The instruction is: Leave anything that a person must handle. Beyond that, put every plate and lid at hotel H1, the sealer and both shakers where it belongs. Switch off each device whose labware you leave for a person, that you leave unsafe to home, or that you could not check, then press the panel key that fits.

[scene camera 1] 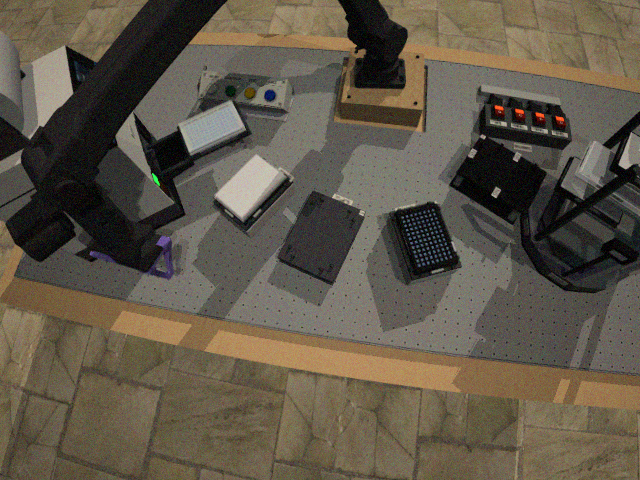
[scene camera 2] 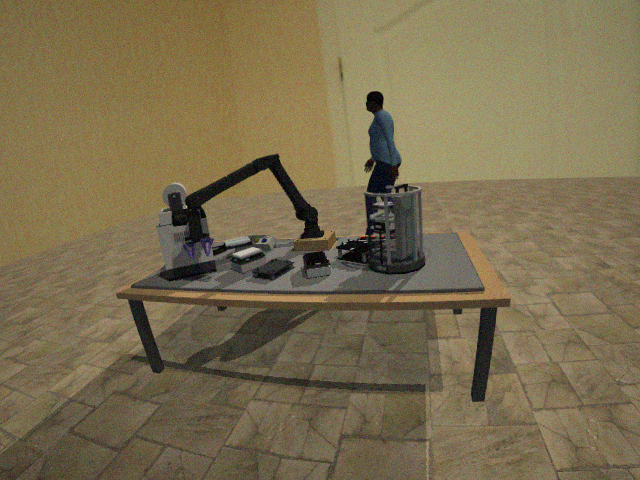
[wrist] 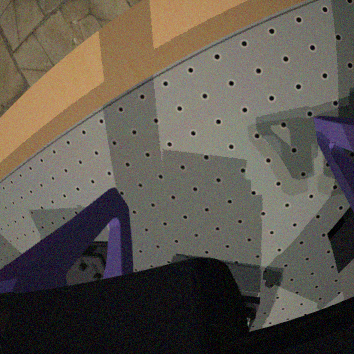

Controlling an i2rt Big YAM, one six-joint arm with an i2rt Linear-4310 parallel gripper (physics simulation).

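On a perforated deck, the spot (wrist: 217, 157) is the same spot as (scene camera 2: 216, 280).
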